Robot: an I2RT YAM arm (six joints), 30 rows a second.
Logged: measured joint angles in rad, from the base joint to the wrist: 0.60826, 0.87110, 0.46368, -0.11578, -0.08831, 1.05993; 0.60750, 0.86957, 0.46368, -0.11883, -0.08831, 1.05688; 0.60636, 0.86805, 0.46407, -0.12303, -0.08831, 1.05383; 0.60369, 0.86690, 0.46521, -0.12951, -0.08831, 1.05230; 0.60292, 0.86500, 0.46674, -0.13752, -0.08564, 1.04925; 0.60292, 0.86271, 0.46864, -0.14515, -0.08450, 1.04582; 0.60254, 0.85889, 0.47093, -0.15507, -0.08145, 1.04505; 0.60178, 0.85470, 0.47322, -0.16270, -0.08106, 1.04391; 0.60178, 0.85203, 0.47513, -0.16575, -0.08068, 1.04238; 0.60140, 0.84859, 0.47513, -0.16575, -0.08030, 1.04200; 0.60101, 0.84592, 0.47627, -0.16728, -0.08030, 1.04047; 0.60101, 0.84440, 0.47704, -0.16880, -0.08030, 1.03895; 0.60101, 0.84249, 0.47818, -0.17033, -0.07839, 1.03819; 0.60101, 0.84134, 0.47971, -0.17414, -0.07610, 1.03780; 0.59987, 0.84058, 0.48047, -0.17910, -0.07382, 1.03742; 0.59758, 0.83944, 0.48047, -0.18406, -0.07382, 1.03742; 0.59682, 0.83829, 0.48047, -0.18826, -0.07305, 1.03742; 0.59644, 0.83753, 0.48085, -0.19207, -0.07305, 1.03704; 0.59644, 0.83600, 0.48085, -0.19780, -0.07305, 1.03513; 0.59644, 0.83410, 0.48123, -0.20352, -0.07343, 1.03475
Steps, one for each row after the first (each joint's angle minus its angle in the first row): -0.00076, -0.00153, 0.00000, -0.00305, 0.00000, -0.00305; -0.00190, -0.00305, 0.00039, -0.00725, 0.00000, -0.00610; -0.00457, -0.00420, 0.00153, -0.01373, 0.00000, -0.00763; -0.00534, -0.00610, 0.00306, -0.02174, 0.00267, -0.01068; -0.00534, -0.00839, 0.00496, -0.02937, 0.00381, -0.01411; -0.00572, -0.01221, 0.00725, -0.03929, 0.00686, -0.01488; -0.00648, -0.01640, 0.00954, -0.04692, 0.00725, -0.01602; -0.00648, -0.01907, 0.01145, -0.04997, 0.00763, -0.01755; -0.00686, -0.02251, 0.01145, -0.04997, 0.00801, -0.01793; -0.00725, -0.02518, 0.01259, -0.05150, 0.00801, -0.01946; -0.00725, -0.02670, 0.01336, -0.05302, 0.00801, -0.02098; -0.00725, -0.02861, 0.01450, -0.05455, 0.00992, -0.02174; -0.00725, -0.02976, 0.01603, -0.05836, 0.01221, -0.02213; -0.00839, -0.03052, 0.01679, -0.06332, 0.01449, -0.02251; -0.01068, -0.03166, 0.01679, -0.06828, 0.01449, -0.02251; -0.01144, -0.03281, 0.01679, -0.07248, 0.01526, -0.02251; -0.01182, -0.03357, 0.01717, -0.07629, 0.01526, -0.02289; -0.01182, -0.03510, 0.01717, -0.08202, 0.01526, -0.02480; -0.01182, -0.03700, 0.01755, -0.08774, 0.01488, -0.02518
